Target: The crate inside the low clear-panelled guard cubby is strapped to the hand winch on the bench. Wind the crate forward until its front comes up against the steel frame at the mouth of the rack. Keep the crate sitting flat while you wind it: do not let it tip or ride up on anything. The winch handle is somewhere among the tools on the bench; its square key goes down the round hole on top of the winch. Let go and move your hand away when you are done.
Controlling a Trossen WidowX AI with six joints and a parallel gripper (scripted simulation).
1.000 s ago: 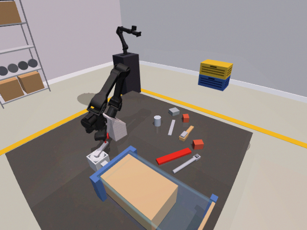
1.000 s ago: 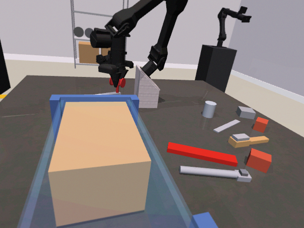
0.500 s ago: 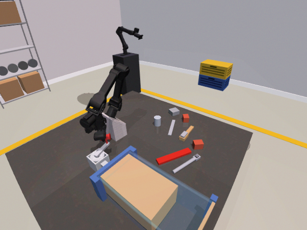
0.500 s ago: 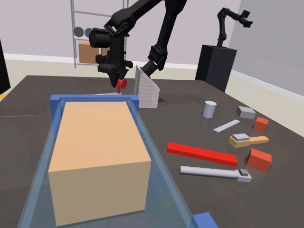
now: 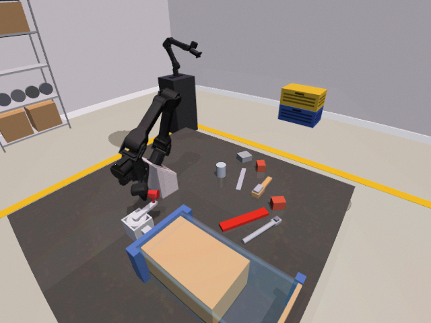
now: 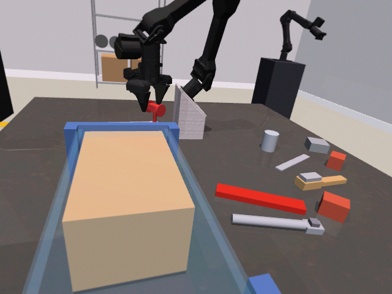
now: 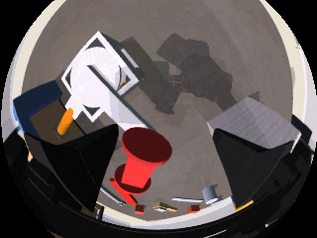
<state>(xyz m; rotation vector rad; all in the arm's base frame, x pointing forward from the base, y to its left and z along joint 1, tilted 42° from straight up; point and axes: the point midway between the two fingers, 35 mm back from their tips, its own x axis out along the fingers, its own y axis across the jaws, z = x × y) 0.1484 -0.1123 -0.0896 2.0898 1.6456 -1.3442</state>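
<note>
Now: the red knob 40 mm ahead of my gripper tip and 10 mm to the left of it. Round my gripper tip: red bar 320 mm ahead, 280 mm to the left, 130 mm below; winch handle 40 mm ahead, 30 mm to the right, 30 mm below; white winch 40 mm ahead, 100 mm to the right, 100 mm below.
</note>
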